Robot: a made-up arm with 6 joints.
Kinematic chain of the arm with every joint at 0, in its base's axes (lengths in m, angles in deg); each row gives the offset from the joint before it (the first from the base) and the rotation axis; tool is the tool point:
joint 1: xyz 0 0 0.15 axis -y
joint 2: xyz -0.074 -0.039 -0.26 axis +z
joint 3: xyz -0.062 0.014 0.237 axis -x
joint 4: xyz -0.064 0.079 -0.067 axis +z
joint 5: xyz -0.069 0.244 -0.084 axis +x
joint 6: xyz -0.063 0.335 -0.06 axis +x
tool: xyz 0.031 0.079 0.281
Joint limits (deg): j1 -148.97..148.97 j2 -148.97..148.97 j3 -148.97..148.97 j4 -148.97..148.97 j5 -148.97..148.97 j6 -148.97..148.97
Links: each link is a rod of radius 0.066 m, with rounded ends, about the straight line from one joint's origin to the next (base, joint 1, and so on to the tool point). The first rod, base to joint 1, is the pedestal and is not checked.
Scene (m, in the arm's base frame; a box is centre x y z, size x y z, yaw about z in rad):
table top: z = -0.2
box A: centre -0.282 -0.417 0.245 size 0.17 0.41 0.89 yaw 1
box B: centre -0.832 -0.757 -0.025 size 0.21 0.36 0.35 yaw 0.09
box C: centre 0.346 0.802 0 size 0.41 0.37 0.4 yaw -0.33
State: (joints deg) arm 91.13 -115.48 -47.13 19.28 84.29 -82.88
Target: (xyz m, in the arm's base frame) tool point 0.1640 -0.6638 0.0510
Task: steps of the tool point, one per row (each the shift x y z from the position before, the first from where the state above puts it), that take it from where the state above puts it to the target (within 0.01 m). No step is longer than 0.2 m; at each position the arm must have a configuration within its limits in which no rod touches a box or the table.
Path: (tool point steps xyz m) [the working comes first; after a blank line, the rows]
Joints at the target: 67.90 -148.97 44.64 -53.85 90.48 -148.97
Straight joint move there: touches box A.

1: 0.0314 -0.0535 0.1840
2: 0.0869 -0.0531 0.1634
3: 0.1328 -0.0502 0.1280
4: 0.1651 -0.0452 0.0811
5: 0.1818 -0.0380 0.0276
6: 0.1812 -0.0291 -0.0272
7: 0.1650 -0.0188 -0.0784
8: 0.1345 -0.0080 -0.1211
9: 0.0375 -0.1254 -0.0060
10: 0.0009 -0.1512 -0.0313
11: -0.0421 -0.1546 -0.0649
12: -0.0814 -0.1314 -0.1025
13: -0.1076 -0.0832 -0.1363
14: -0.1152 -0.0172 -0.1568

